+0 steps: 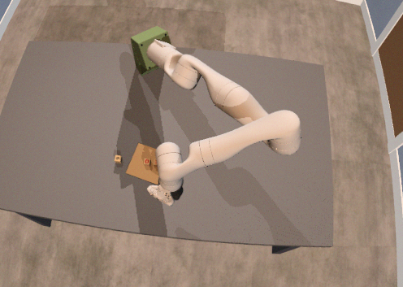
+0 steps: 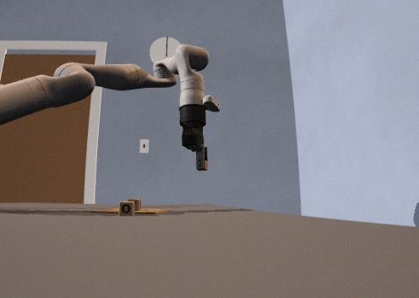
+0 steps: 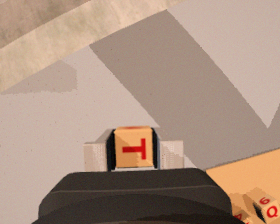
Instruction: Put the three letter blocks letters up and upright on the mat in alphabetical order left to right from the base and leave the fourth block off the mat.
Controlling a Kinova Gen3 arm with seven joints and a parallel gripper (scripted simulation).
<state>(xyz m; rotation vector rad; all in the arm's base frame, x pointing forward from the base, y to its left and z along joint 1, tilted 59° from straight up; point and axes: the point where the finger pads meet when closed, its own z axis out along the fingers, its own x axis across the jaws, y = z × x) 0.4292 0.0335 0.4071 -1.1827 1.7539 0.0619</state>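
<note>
The orange mat lies 120 mm behind my hand, 160 mm to the right of it and 130 mm below it.
</note>
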